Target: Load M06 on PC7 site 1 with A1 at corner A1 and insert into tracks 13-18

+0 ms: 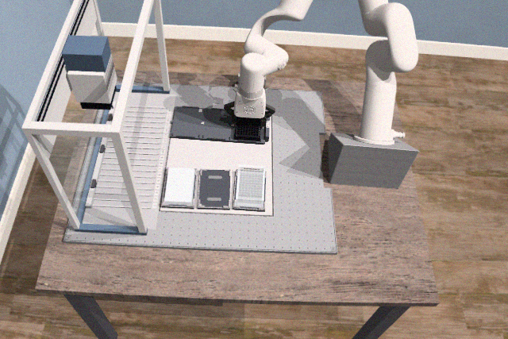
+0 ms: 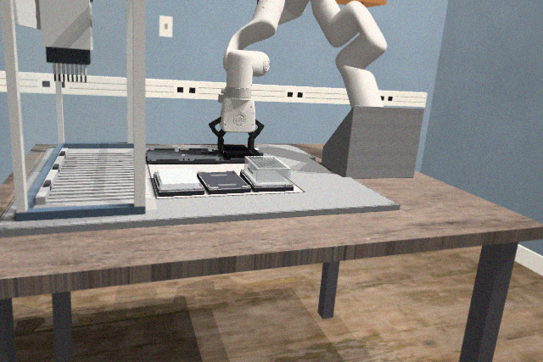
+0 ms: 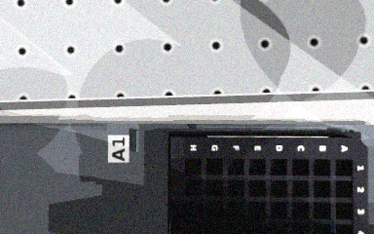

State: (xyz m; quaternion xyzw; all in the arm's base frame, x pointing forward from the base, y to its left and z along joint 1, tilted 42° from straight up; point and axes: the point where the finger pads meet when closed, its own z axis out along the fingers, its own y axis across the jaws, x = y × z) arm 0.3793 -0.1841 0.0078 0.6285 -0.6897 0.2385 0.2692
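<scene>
The black 96-well plate M06 is 10 mm below my hand. The rest, counted from my hand: clear deep-well block M09 (250 mm to the left); then dark nest S2 (110 mm ahead, 250 mm to the left, 30 mm below); then dark plate carrier PC7 (100 mm ahead, 10 mm to the right, 20 mm below).
</scene>
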